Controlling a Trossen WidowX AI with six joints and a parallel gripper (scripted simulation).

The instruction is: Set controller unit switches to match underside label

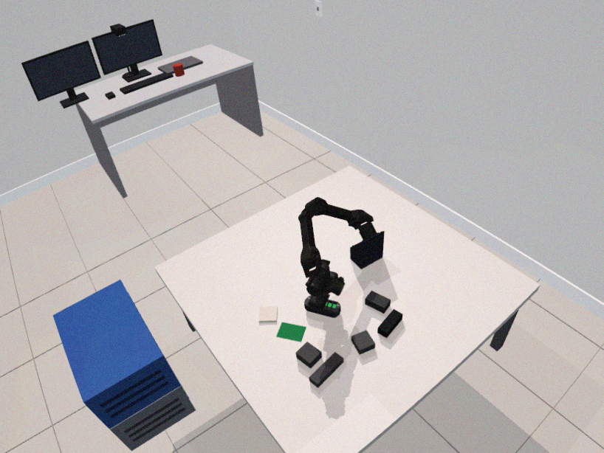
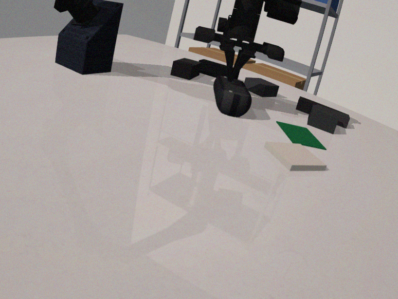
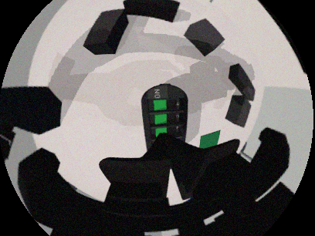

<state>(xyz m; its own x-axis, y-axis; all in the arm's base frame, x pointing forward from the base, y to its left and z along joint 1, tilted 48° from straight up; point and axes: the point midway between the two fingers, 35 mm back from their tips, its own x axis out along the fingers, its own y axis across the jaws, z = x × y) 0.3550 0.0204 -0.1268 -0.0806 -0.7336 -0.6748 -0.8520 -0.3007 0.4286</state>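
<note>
Right now my gripper tip is 180 mm short of the green board and 50 mm above it. Round my gripper tip: beige tile (200 mm ahead, 140 mm to the right, 50 mm below).
</note>
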